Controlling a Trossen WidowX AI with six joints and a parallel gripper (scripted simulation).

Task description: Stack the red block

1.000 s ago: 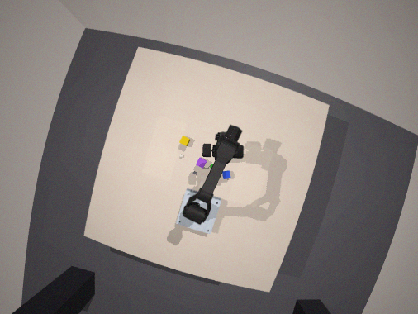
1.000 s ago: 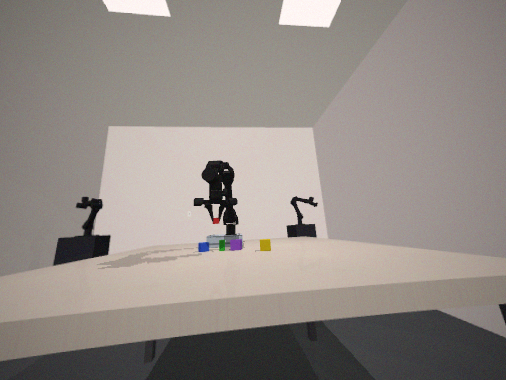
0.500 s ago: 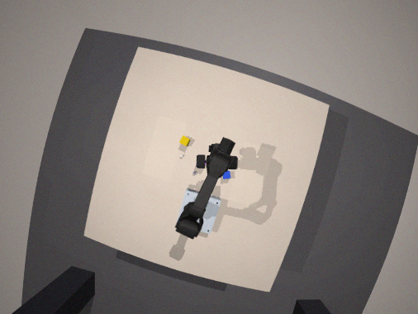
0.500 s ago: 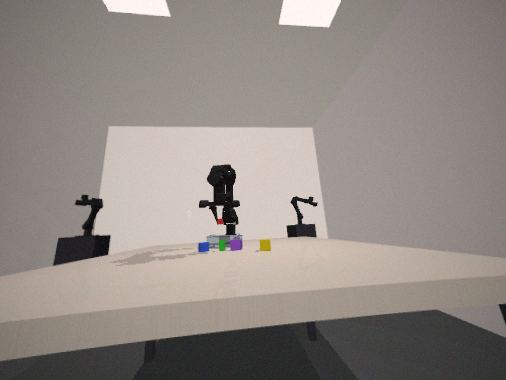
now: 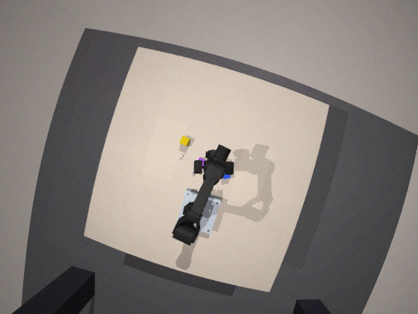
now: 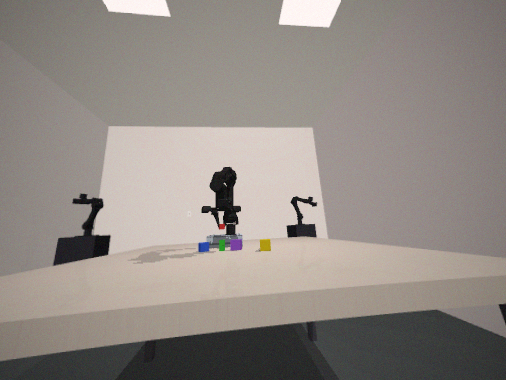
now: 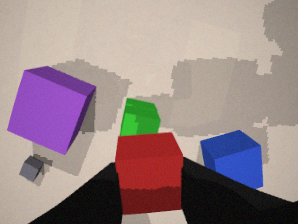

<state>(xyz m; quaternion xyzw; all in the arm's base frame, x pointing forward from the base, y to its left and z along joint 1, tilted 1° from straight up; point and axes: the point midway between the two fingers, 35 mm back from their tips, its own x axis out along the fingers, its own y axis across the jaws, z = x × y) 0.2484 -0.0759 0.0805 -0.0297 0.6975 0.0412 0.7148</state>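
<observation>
Now: gripper tip 1 cm short of the purple block, 7 cm to the right of it and 8 cm above it. Round my gripper tip: yellow block: 12 cm ahead, 18 cm to the left, 9 cm below; then blue block: 4 cm behind, 8 cm to the right, 9 cm below; then red block: right at my gripper tip.
</observation>
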